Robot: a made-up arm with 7 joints. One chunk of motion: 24 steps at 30 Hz.
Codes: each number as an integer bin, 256 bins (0 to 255) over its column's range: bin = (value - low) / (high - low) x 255, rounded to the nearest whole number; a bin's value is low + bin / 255 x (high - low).
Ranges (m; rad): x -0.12..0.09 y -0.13..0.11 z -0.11..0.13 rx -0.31..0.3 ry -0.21..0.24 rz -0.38..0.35
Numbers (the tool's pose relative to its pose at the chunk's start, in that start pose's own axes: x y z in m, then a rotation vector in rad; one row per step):
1: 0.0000 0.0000 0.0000 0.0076 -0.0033 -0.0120
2: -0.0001 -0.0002 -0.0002 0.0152 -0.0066 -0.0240
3: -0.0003 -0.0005 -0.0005 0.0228 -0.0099 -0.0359
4: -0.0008 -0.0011 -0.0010 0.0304 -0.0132 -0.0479
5: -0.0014 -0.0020 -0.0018 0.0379 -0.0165 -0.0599
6: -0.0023 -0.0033 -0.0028 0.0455 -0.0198 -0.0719
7: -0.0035 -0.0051 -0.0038 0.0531 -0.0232 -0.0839
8: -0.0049 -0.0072 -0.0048 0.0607 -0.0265 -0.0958
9: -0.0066 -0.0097 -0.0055 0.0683 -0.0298 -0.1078
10: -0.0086 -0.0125 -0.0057 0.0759 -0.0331 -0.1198
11: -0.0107 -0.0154 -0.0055 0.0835 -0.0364 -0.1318
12: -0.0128 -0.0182 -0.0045 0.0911 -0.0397 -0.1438
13: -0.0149 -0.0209 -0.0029 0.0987 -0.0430 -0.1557
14: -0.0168 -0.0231 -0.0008 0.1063 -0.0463 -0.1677
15: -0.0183 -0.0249 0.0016 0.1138 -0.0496 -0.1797
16: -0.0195 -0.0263 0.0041 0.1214 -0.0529 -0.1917
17: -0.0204 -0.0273 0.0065 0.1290 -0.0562 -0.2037
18: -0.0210 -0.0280 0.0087 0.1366 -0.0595 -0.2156
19: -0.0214 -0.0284 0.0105 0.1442 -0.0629 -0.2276
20: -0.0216 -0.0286 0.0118 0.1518 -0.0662 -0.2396
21: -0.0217 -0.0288 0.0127 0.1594 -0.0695 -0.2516
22: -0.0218 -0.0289 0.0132 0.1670 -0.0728 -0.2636
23: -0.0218 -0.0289 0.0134 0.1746 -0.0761 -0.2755
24: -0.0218 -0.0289 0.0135 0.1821 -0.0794 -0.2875
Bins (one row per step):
1: 146 138 117 133 117 129
2: 146 138 117 136 115 124
3: 145 138 116 139 113 120
4: 145 137 116 142 112 116
5: 144 136 115 145 110 112
6: 143 135 114 149 108 108
7: 141 133 113 152 106 103
8: 140 130 112 155 104 99
9: 138 128 111 158 102 95
10: 135 125 111 161 100 91
11: 133 122 111 164 98 87
12: 130 119 112 168 97 83
13: 128 116 114 171 95 78
14: 125 114 116 174 93 74
15: 123 112 119 177 91 70
16: 122 110 121 180 89 66
17: 121 109 124 184 87 62
18: 120 108 126 187 85 57
19: 120 108 128 190 83 53
20: 119 108 129 193 81 49
21: 119 108 130 196 80 45
22: 119 107 131 199 78 41
23: 119 107 131 203 76 37
24: 119 107 131 206 74 32

